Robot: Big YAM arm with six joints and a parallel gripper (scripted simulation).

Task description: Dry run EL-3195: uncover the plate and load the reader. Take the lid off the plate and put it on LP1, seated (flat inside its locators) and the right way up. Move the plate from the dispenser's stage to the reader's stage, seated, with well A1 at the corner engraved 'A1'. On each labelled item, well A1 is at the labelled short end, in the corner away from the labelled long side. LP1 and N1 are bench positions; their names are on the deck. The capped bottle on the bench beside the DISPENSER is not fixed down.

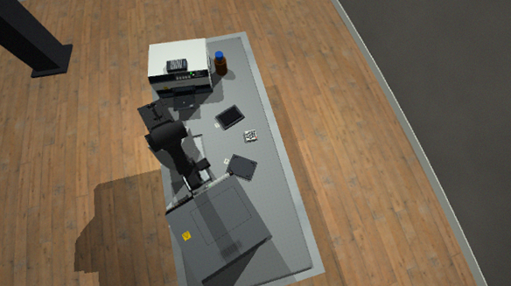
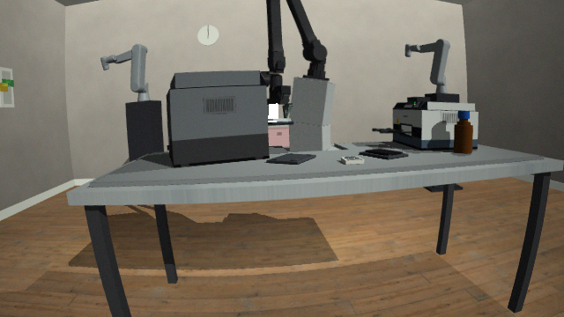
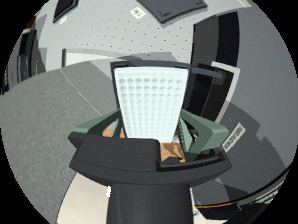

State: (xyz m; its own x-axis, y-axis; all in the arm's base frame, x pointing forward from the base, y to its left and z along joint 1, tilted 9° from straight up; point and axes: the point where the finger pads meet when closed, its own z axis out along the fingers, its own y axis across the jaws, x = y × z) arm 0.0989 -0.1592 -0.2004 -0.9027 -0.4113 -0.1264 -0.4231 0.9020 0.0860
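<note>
Right now the lidded plate is right at my hand. From my hand the other things lie so: brown capped bottle (81 cm to the left, 20 cm ahead, 3 cm below).
</note>
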